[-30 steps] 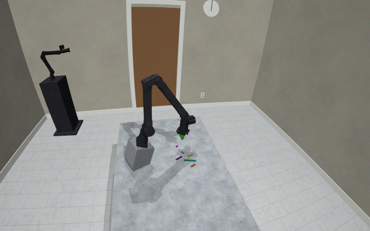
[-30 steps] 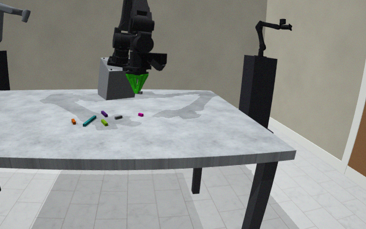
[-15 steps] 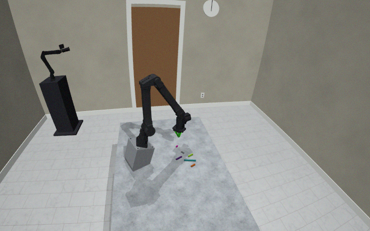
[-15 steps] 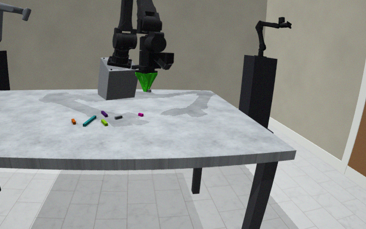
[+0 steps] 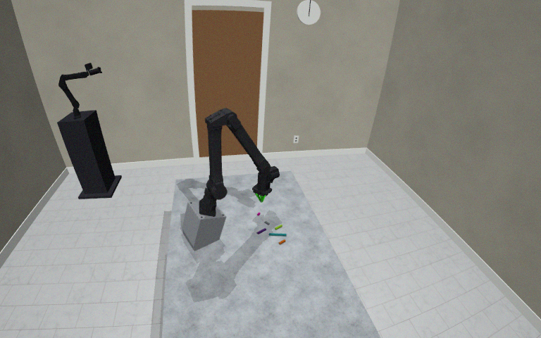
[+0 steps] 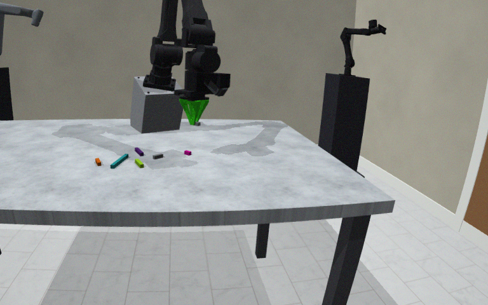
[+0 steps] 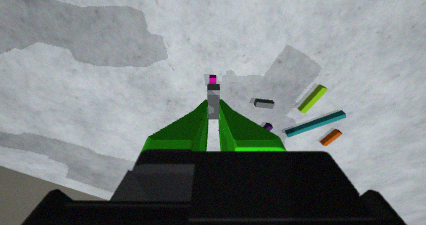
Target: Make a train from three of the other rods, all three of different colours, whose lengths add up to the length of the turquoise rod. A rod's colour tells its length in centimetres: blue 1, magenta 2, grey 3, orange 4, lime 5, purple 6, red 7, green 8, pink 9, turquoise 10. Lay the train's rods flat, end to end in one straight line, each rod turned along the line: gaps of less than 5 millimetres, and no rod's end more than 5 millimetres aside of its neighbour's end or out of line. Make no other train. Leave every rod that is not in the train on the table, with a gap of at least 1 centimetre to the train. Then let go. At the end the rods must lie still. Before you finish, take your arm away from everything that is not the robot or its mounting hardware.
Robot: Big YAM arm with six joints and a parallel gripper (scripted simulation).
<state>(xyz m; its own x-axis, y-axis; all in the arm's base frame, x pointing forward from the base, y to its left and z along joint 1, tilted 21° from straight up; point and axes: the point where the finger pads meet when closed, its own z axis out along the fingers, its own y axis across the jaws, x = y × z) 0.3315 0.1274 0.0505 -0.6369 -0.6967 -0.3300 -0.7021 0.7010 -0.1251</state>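
Right now the magenta rod is 20 mm behind my hand, 20 mm to the right of it and 100 mm below it. Also, from my hand: purple rod (20 mm behind, 160 mm to the right, 100 mm below); then turquoise rod (60 mm ahead, 200 mm to the right, 100 mm below); then lime rod (80 mm ahead, 150 mm to the right, 100 mm below).
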